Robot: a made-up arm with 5 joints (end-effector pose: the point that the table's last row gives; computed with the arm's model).
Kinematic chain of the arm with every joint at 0, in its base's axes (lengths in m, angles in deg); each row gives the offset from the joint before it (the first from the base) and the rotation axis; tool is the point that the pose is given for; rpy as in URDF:
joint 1: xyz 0 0 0.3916 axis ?
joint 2: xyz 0 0 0 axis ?
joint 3: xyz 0.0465 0 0.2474 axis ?
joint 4: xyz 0.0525 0 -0.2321 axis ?
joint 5: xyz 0.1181 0 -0.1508 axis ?
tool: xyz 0 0 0 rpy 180 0 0
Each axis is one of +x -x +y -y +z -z.
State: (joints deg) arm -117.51 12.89 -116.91 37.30 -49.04
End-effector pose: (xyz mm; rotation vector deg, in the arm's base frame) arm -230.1 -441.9 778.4 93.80 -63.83 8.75
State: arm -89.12 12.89 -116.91 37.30 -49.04
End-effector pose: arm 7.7 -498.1 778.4 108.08 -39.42 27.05
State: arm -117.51 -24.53 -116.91 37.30 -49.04
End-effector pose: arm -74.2 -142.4 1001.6 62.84 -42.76 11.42
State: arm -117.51 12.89 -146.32 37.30 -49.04
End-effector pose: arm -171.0 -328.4 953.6 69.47 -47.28 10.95
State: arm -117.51 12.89 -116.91 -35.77 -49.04
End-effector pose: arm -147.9 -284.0 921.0 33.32 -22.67 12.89
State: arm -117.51 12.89 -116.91 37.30 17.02
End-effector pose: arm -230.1 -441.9 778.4 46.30 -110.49 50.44
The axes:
joint 1: +z
joint 2: +y
joint 3: +y
joint 4: +y
joint 5: -z

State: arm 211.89 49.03 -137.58 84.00 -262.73
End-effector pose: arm -492.7 -306.6 424.4 -96.10 -149.75 6.38
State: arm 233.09 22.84 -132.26 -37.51 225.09
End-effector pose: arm -194.4 -258.8 919.1 35.89 2.51 -79.37
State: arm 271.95 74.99 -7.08 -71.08 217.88
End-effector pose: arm 6.2 -181.8 130.8 157.76 80.51 -2.08
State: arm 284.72 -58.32 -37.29 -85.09 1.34
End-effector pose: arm -20.4 77.6 785.4 -0.64 0.50 106.06
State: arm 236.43 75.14 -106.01 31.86 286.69
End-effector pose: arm -293.4 -442.2 85.0 -162.08 76.03 -0.23
